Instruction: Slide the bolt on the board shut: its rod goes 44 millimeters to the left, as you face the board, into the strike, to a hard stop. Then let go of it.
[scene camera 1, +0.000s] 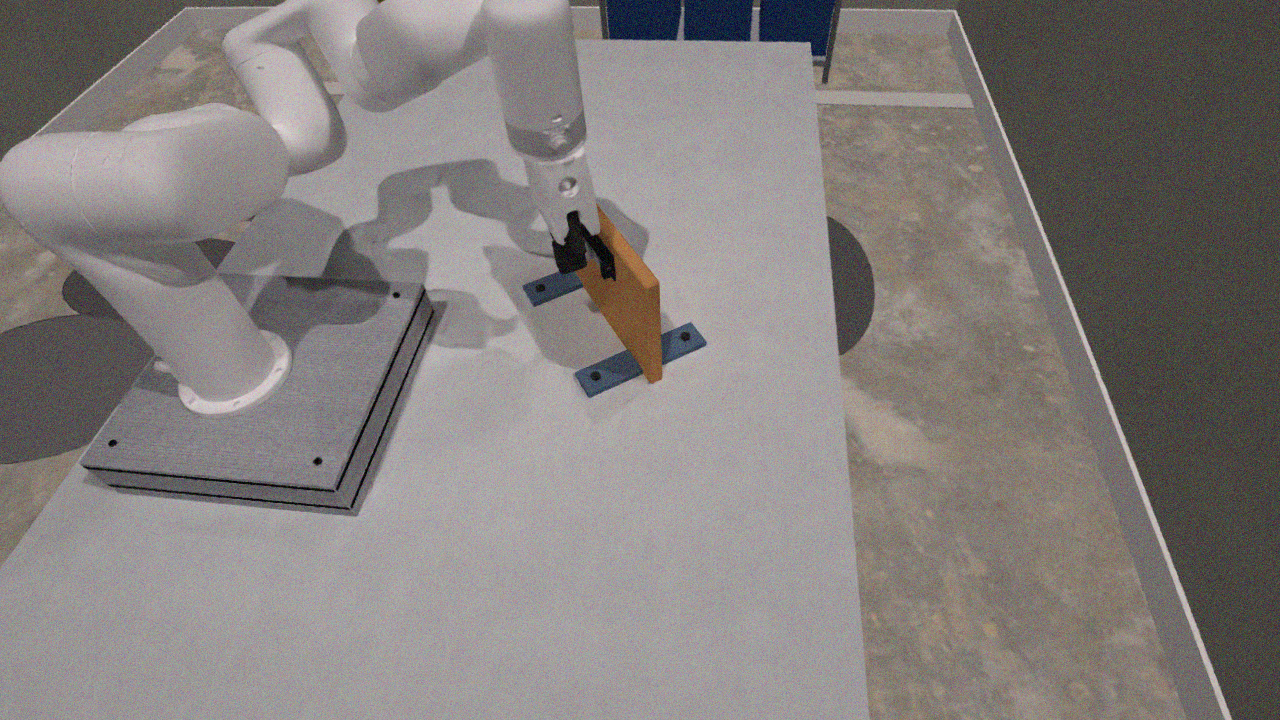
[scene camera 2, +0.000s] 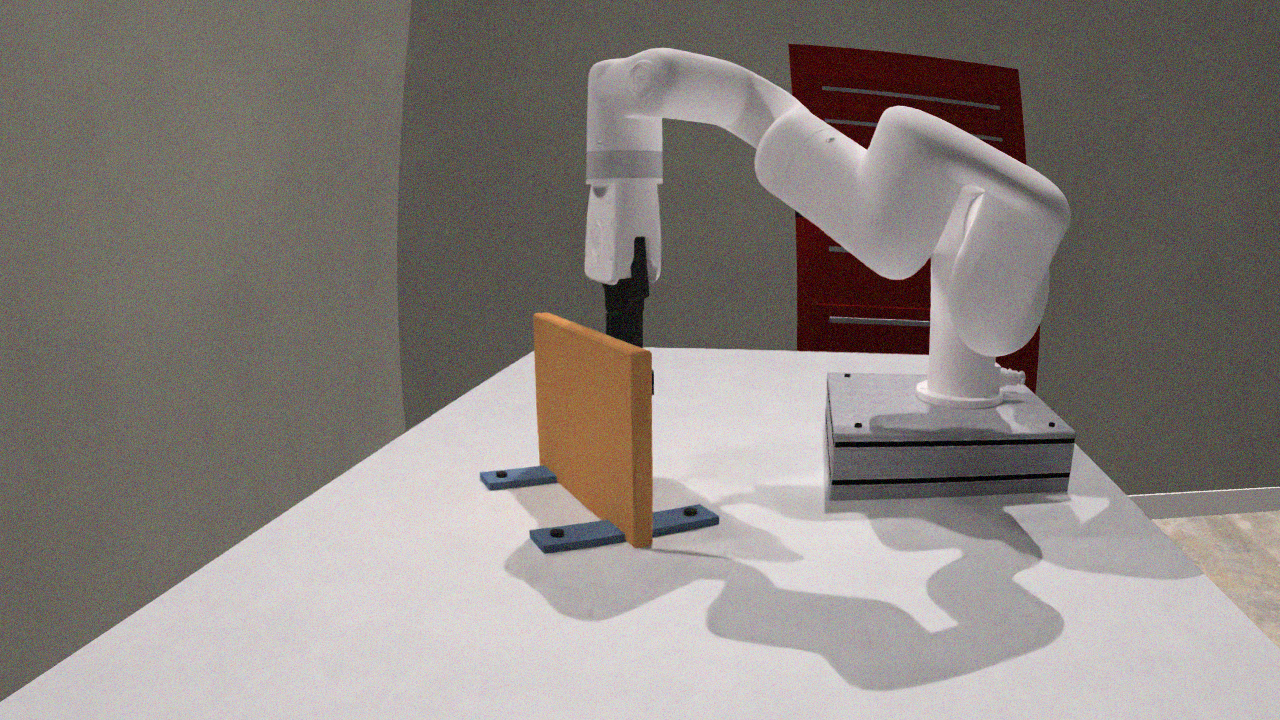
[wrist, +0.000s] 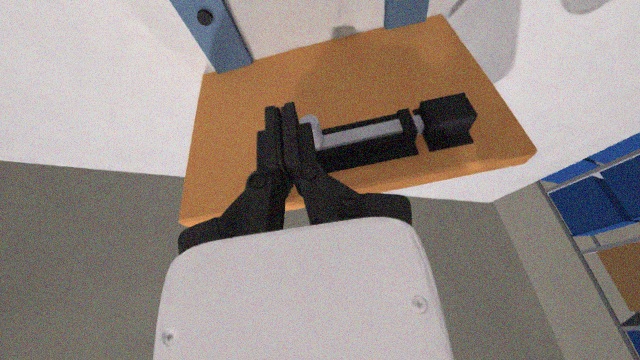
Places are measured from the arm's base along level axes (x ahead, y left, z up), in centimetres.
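Pixels of known places: gripper, fingertip midpoint: (scene camera 1: 571, 267) (wrist: 285, 121); arm's base, link origin: (scene camera 1: 238, 374) (scene camera 2: 960, 396).
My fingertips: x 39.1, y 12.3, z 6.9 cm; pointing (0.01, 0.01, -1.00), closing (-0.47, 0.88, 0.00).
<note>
Ahead of a thing's pixels: the offset from my fingertips to its middle. "spot": to the spot under its first point. Level surfaces: height alone.
The orange board {dx +2.9, dy +5.2, dz -5.3 cm} (scene camera 1: 637, 313) (scene camera 2: 586, 411) (wrist: 235, 100) stands upright. In the wrist view a grey rod {dx +1.1, dy +4.8, dz -0.3 cm} (wrist: 365, 134) lies in a black guide {spot: dx +0.9, dy +6.3, dz +1.1 cm} (wrist: 370, 156) on its face. A short light piece of rod crosses the gap to the black strike block {spot: dx -3.3, dy +9.7, dz +0.8 cm} (wrist: 447, 122); how deep it sits is hidden. The rod's grey knob {dx +1.0, dy +2.1, dz -0.3 cm} (wrist: 311, 125) stands at the guide's end away from the strike. My gripper (scene camera 1: 587, 265) (scene camera 2: 624, 331) (wrist: 285, 121) is shut and empty, beside the knob on the side away from the strike. One finger overlaps the knob's edge in view; contact is unclear.
Blue feet (scene camera 1: 617, 367) (scene camera 2: 577, 534) (wrist: 220, 40) with dark screws run under the board on the table {dz -13.9 cm} (scene camera 1: 537, 573) (scene camera 2: 402, 626). The arm's grey base block (scene camera 1: 268, 438) (scene camera 2: 948, 465) stands on the robot's side. A red cabinet (scene camera 2: 810, 295) stands behind the table.
</note>
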